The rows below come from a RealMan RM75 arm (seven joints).
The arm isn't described. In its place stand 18 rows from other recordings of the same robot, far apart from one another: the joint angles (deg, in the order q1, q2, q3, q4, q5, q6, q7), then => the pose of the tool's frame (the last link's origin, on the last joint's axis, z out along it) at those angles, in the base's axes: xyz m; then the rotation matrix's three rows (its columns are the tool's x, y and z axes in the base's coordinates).
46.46 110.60 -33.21 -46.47 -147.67 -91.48 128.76 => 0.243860, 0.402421, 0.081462; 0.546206, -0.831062, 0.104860; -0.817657, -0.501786, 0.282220; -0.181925, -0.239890, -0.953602
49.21 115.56 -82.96 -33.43 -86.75 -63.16 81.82 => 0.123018, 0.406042, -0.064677; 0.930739, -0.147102, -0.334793; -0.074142, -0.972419, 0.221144; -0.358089, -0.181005, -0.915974
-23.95 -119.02 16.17 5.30 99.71 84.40 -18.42 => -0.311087, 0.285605, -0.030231; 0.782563, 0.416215, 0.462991; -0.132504, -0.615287, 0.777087; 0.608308, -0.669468, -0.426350
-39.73 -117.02 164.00 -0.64 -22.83 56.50 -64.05 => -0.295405, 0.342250, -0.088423; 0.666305, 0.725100, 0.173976; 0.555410, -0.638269, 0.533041; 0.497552, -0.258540, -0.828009
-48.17 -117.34 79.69 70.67 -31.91 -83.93 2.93 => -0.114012, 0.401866, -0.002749; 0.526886, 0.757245, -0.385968; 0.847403, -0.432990, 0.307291; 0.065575, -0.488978, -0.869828
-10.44 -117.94 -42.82 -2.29 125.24 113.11 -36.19 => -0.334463, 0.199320, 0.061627; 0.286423, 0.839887, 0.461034; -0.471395, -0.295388, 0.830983; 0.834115, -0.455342, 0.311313
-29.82 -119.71 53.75 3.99 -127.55 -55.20 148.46 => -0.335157, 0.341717, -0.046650; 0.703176, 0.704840, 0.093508; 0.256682, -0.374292, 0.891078; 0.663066, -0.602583, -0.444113
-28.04 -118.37 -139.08 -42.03 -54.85 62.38 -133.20 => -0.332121, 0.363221, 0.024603; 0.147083, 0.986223, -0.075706; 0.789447, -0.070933, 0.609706; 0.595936, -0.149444, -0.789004
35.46 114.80 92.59 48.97 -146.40 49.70 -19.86 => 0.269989, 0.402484, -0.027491; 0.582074, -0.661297, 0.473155; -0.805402, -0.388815, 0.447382; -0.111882, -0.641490, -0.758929
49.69 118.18 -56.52 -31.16 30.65 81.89 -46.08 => 0.238816, 0.361812, -0.049952; 0.529669, -0.798594, 0.285829; -0.817674, -0.570337, -0.078267; 0.225523, -0.192259, -0.955079
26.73 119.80 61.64 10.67 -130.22 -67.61 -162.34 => 0.324776, 0.349187, 0.014432; -0.490387, 0.868741, -0.069358; -0.153461, -0.007737, 0.988124; 0.857887, 0.495207, 0.137112
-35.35 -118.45 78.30 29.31 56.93 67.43 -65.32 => -0.174323, 0.383223, -0.036233; 0.628142, 0.459340, 0.628048; 0.126635, -0.856746, 0.499951; 0.767725, -0.234507, -0.596326
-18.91 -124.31 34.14 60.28 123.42 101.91 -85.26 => -0.286451, 0.271077, 0.034051; 0.815612, 0.498619, 0.293525; 0.394098, -0.850171, 0.349136; 0.423632, -0.169082, -0.889914
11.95 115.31 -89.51 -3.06 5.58 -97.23 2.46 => 0.364018, 0.232505, 0.066121; 0.819374, -0.477973, -0.316493; 0.359747, -0.001122, 0.933049; -0.446327, -0.878374, 0.171030
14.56 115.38 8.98 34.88 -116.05 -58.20 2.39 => 0.288685, 0.220665, -0.126310; 0.649564, -0.727308, -0.221564; -0.280011, -0.499774, 0.819646; -0.706867, -0.470372, -0.528289
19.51 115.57 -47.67 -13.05 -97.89 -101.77 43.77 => 0.298189, 0.222616, -0.027623; 0.679941, -0.324241, -0.657684; -0.136484, -0.937211, 0.320947; -0.720453, -0.128462, -0.681502
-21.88 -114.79 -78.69 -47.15 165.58 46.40 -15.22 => -0.208003, 0.401220, 0.046522; 0.576151, 0.703273, 0.416481; -0.267804, -0.318996, 0.909133; 0.772225, -0.635333, 0.004550
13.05 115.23 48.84 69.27 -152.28 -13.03 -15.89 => 0.163913, 0.309249, -0.100841; 0.884756, -0.373586, -0.278640; -0.030661, -0.643234, 0.765056; -0.465045, -0.668344, -0.580559
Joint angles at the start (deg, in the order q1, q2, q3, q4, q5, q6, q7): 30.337, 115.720, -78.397, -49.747, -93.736, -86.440, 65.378
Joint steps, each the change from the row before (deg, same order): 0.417, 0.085, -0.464, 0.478, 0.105, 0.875, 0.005; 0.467, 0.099, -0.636, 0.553, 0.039, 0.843, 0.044; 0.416, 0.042, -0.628, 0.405, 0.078, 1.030, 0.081; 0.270, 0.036, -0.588, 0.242, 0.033, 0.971, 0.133; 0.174, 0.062, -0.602, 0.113, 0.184, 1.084, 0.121; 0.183, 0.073, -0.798, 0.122, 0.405, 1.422, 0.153; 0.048, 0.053, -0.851, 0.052, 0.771, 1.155, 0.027; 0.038, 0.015, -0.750, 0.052, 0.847, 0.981, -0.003; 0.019, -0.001, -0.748, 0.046, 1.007, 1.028, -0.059; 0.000, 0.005, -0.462, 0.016, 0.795, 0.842, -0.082; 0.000, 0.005, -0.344, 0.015, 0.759, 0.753, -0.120; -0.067, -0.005, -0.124, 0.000, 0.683, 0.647, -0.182; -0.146, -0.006, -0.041, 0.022, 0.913, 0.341, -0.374; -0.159, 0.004, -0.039, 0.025, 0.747, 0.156, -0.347
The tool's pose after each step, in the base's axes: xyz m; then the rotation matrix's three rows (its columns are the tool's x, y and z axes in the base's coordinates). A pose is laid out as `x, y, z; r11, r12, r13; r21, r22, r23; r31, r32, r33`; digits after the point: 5 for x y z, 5 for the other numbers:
0.17887, 0.32319, -0.03520; 0.90069, 0.18107, -0.39492; 0.20069, -0.97962, 0.00855; -0.38532, -0.08696, -0.91867
0.17788, 0.32439, -0.03867; 0.90373, 0.17971, -0.38856; 0.19853, -0.98006, 0.00847; -0.37929, -0.08480, -0.92139
0.17698, 0.32620, -0.04154; 0.90715, 0.17791, -0.38136; 0.19767, -0.98018, 0.01295; -0.37150, -0.08713, -0.92434
0.17648, 0.32765, -0.04399; 0.91067, 0.17559, -0.37398; 0.19648, -0.98034, 0.01817; -0.36343, -0.09003, -0.92726
0.17570, 0.32918, -0.04628; 0.91331, 0.17255, -0.36891; 0.19584, -0.98028, 0.02634; -0.35709, -0.09630, -0.92909
0.17454, 0.33114, -0.04905; 0.91595, 0.16760, -0.36461; 0.19447, -0.98017, 0.03800; -0.35101, -0.10571, -0.93038
0.17305, 0.33220, -0.05136; 0.91601, 0.16340, -0.36637; 0.19355, -0.97997, 0.04686; -0.35137, -0.11384, -0.92929
0.17155, 0.33317, -0.05307; 0.91527, 0.15908, -0.37011; 0.19252, -0.97975, 0.05498; -0.35387, -0.12158, -0.92736
0.16991, 0.33433, -0.05451; 0.91383, 0.15391, -0.37580; 0.19159, -0.97933, 0.06481; -0.35805, -0.13123, -0.92443
0.16866, 0.33559, -0.05526; 0.91247, 0.14888, -0.38110; 0.19106, -0.97870, 0.07510; -0.36180, -0.14134, -0.92148
0.16747, 0.33692, -0.05566; 0.91079, 0.14399, -0.38695; 0.19093, -0.97787, 0.08552; -0.36607, -0.15177, -0.91813
0.16680, 0.33837, -0.05537; 0.90895, 0.13820, -0.39333; 0.19080, -0.97675, 0.09774; -0.37068, -0.16388, -0.91419
0.16604, 0.33918, -0.05459; 0.90474, 0.13314, -0.40463; 0.19165, -0.97556, 0.10752; -0.38042, -0.17483, -0.90814
0.16558, 0.33940, -0.05401; 0.90090, 0.12952, -0.41426; 0.19239, -0.97471, 0.11366; -0.38906, -0.18209, -0.90304

